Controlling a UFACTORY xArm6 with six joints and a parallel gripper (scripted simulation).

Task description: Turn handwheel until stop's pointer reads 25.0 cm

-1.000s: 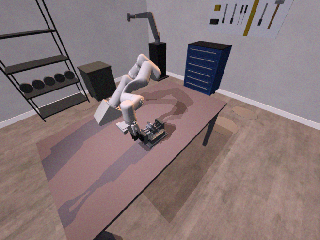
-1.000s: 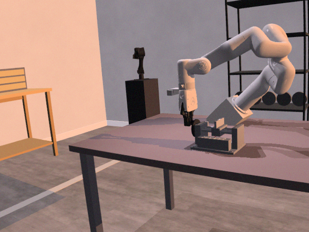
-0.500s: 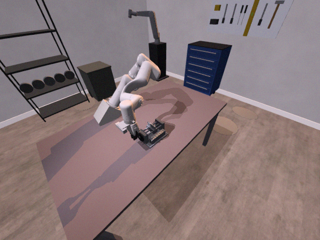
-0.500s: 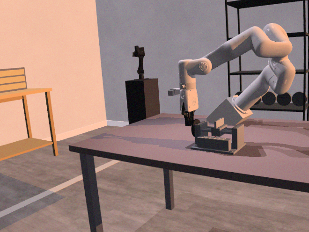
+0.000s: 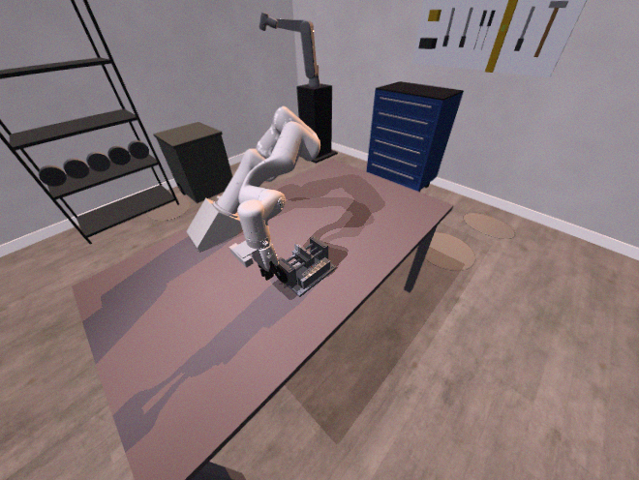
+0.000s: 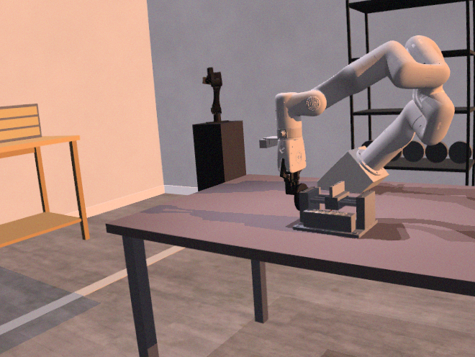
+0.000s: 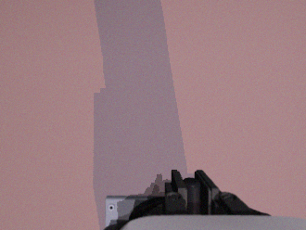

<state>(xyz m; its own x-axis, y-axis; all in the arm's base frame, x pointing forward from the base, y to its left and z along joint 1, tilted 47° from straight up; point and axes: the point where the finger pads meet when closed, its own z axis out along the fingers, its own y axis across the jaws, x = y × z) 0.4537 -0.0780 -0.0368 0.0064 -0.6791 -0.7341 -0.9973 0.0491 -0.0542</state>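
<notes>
My hand is 20 mm to the right of the black handwheel and 10 mm above it. The rest, counted from my hand: sliding stop block 160 mm to the left, 30 mm ahead, 10 mm below.
</notes>
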